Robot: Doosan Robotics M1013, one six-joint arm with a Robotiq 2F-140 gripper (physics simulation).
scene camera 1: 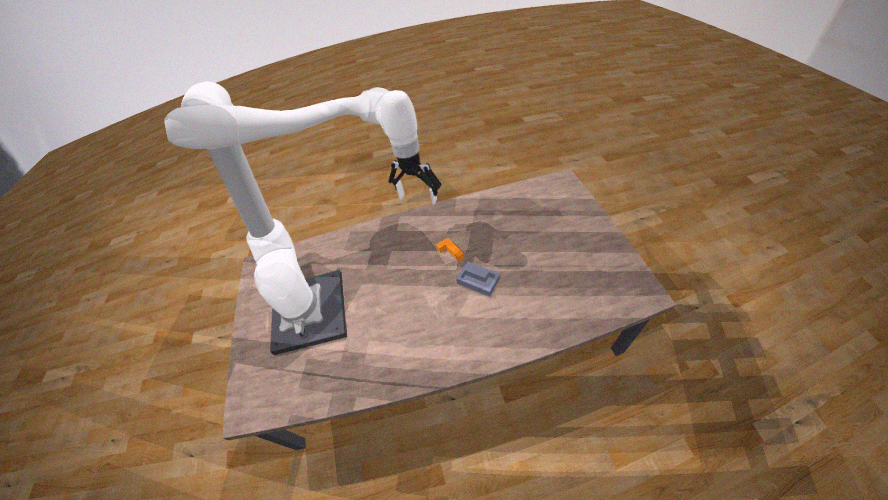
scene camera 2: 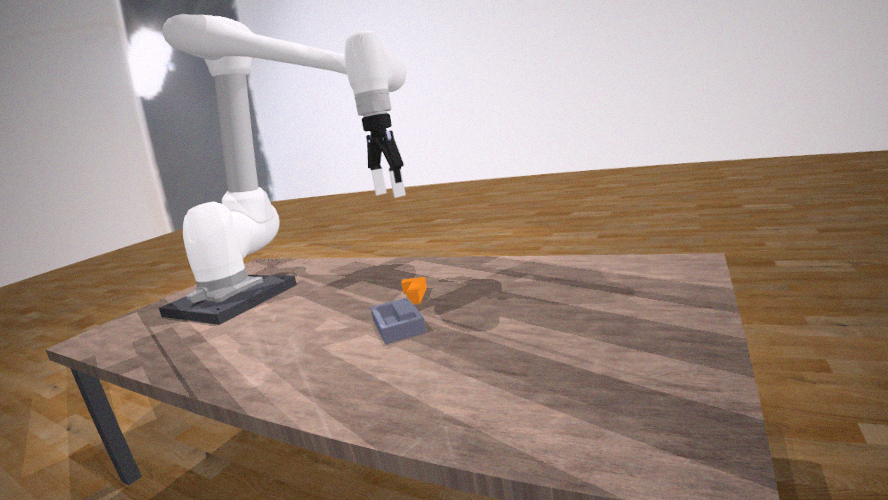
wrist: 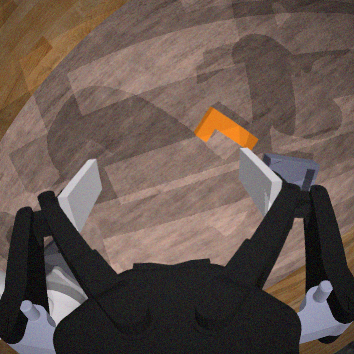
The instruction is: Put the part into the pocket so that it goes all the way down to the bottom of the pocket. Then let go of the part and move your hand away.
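Places are measured from the arm's base along level axes (x back, y right, z up), in millimetres.
Where they show: gripper, fingertip midpoint: (scene camera 1: 418, 199) (scene camera 2: 390, 195) (wrist: 168, 168); arm's base, link origin: (scene camera 1: 301, 308) (scene camera 2: 225, 290) (wrist: 65, 291).
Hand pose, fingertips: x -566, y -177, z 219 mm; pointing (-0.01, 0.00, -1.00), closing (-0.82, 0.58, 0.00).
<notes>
Things, the pixels of their top centre, and the offset from my fingertips. Level surfaces: height alone.
- orange L-shaped part, top centre: (wrist: 228, 136) (scene camera 2: 410, 285) (scene camera 1: 449, 249) dx -73, dy +93, dz -220 mm
- grey-blue block, top centre: (scene camera 2: 395, 311) (wrist: 291, 180) (scene camera 1: 478, 275) dx -137, dy +264, dz -213 mm
- wooden table, surface height: dz -249 mm
The orange L-shaped part (scene camera 1: 455, 249) (scene camera 2: 414, 289) (wrist: 227, 127) lies on the table, outside the pocket and close beside the block. The grey-blue block (scene camera 1: 475, 286) (scene camera 2: 405, 332) (wrist: 294, 166) stands on the table with its pocket facing up and empty in the scene views. My gripper (scene camera 1: 416, 198) (scene camera 2: 389, 194) (wrist: 168, 168) is wide open and empty. It hangs high above the table, pointing down. In the wrist view the part lies ahead of the fingers, towards the right one. The right finger hides part of the block in that view.
The wooden table (scene camera 1: 385, 347) (scene camera 2: 559, 385) carries the arm's dark base plate (scene camera 1: 333, 304) (scene camera 2: 276, 287) at its left side. The table's far edge runs near the spot under the gripper in the first scene view. Shadows of the arm fall around the part.
</notes>
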